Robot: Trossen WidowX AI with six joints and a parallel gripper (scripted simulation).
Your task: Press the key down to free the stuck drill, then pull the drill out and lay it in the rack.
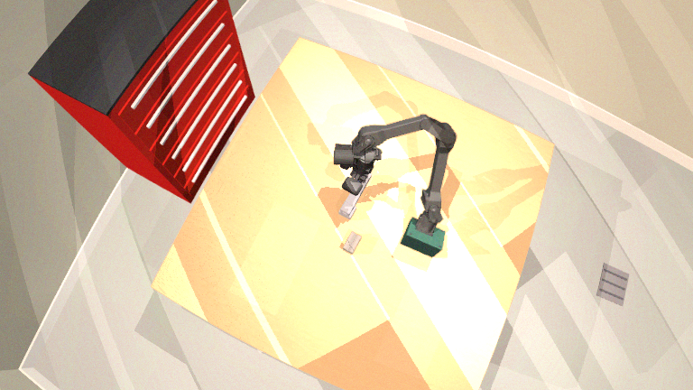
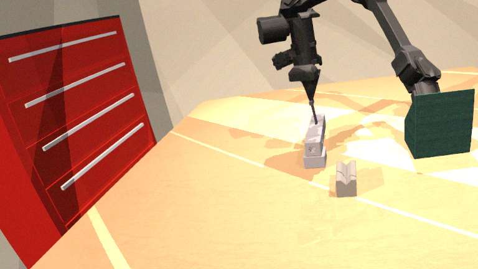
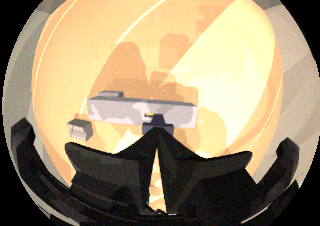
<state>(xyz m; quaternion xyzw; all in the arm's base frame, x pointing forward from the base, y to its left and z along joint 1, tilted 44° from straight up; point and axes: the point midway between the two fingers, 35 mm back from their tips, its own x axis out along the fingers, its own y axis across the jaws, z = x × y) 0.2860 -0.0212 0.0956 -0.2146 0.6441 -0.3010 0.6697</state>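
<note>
The blue key lies 30 mm below my gripper tip. Also, from my gripper tip: v-grooved rack: 60 mm behind, 210 mm to the left, 100 mm below; then drill: 60 mm to the left, 80 mm below; then pale grey holder block: 40 mm to the left, 90 mm below.
</note>
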